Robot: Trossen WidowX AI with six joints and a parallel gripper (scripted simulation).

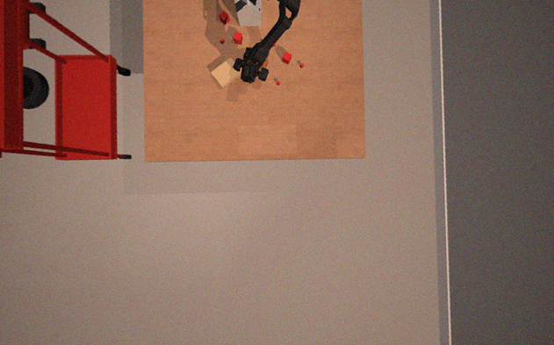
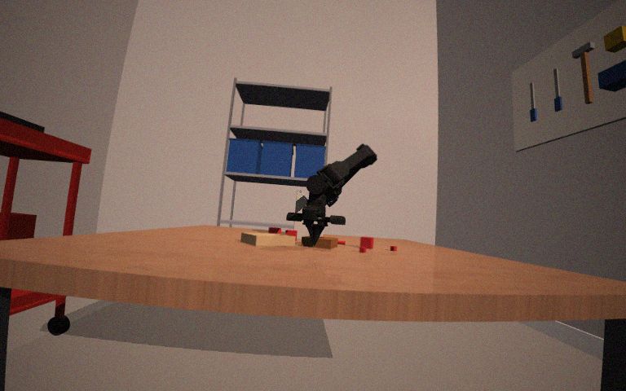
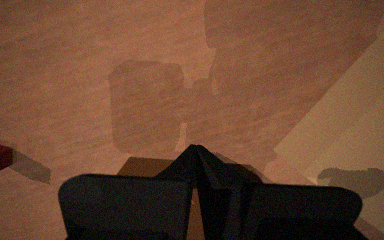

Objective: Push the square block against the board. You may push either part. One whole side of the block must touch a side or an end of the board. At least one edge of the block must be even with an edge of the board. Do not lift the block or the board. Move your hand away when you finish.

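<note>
Now: the square block 6 cm behind my gripper tip, 2 cm to the left of it and 1 cm above it. Also, from my gripper tip: pale board (15 cm to the right, 1 cm above); then red rod (21 cm behind, 8 cm to the left).
</note>
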